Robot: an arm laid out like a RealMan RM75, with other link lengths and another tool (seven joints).
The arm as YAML. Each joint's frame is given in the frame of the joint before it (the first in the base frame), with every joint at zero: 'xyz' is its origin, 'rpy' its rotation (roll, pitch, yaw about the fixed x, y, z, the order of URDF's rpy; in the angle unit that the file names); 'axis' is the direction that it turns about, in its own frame. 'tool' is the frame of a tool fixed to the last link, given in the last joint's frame.
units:
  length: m
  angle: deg
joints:
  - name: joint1
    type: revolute
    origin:
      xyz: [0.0, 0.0, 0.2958]
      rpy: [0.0, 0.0, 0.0]
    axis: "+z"
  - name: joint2
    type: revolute
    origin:
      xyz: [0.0, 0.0, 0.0]
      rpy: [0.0, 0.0, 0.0]
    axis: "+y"
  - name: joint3
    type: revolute
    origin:
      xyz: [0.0, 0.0, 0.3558]
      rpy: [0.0, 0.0, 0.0]
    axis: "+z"
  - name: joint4
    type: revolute
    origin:
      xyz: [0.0, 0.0, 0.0]
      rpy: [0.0, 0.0, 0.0]
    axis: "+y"
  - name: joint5
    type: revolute
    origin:
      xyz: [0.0, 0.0, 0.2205]
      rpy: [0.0, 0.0, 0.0]
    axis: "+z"
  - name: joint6
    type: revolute
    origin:
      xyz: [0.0, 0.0, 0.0]
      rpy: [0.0, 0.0, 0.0]
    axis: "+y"
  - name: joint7
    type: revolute
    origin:
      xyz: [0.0, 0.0, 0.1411]
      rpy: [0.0, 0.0, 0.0]
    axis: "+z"
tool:
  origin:
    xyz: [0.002, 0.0, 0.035]
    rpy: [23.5, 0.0, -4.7]
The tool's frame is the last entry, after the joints.
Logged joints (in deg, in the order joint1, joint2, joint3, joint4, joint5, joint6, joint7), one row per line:
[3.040, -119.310, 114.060, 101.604, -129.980, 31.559, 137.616]
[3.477, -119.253, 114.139, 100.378, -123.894, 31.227, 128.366]
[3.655, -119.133, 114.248, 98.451, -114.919, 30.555, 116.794]
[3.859, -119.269, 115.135, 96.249, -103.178, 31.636, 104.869]
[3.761, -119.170, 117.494, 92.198, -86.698, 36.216, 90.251]
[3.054, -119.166, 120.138, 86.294, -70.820, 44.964, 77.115]
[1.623, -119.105, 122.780, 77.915, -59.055, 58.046, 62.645]
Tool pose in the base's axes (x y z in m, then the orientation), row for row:
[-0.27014, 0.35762, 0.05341, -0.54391, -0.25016, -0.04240, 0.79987]
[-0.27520, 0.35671, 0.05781, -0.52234, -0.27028, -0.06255, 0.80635]
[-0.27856, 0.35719, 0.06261, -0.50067, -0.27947, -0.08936, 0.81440]
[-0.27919, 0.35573, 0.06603, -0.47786, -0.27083, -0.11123, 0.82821]
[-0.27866, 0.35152, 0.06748, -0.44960, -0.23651, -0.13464, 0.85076]
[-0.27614, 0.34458, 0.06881, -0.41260, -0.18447, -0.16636, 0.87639]
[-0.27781, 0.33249, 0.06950, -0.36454, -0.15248, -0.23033, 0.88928]
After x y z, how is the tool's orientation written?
As a quaternion, x y z w.
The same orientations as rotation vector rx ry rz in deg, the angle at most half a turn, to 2 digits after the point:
[-66.85, -30.75, -5.21]
[-64.05, -33.14, -7.67]
[-61.21, -34.17, -10.92]
[-58.13, -32.94, -13.53]
[-54.25, -28.54, -16.25]
[-49.33, -22.06, -19.89]
[-43.39, -18.15, -27.41]

